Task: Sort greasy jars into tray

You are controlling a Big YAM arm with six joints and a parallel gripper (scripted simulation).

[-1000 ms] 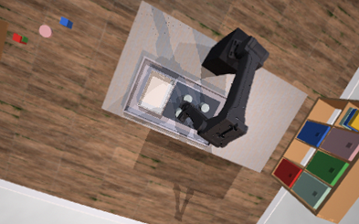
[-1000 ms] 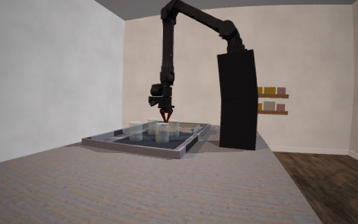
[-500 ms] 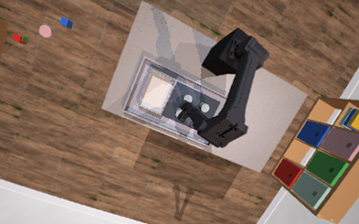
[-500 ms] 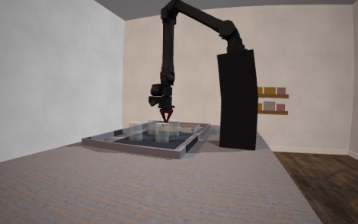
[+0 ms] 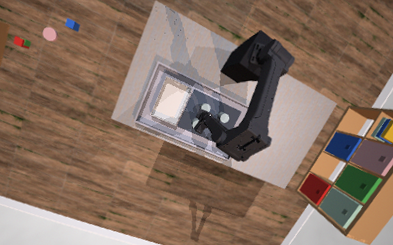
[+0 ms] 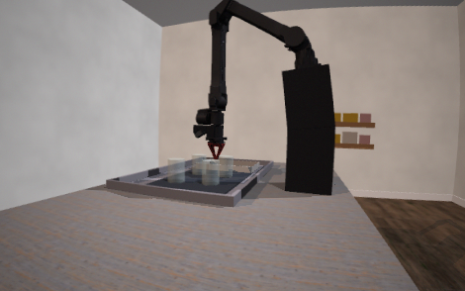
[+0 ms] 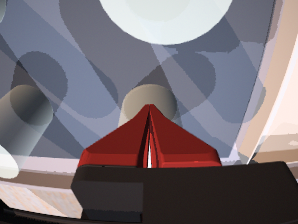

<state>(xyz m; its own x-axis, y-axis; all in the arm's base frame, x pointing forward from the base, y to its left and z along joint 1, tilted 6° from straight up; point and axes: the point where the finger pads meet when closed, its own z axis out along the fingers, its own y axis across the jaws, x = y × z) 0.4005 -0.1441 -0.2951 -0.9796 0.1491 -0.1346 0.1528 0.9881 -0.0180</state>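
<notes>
Now: the dark drying mat 8 cm to the left of my hand, 8 cm below it and 3 cm ahead of it. The rest, counted from my hand: pale tray (24 cm to the right, 7 cm below, 2 cm behind).
</notes>
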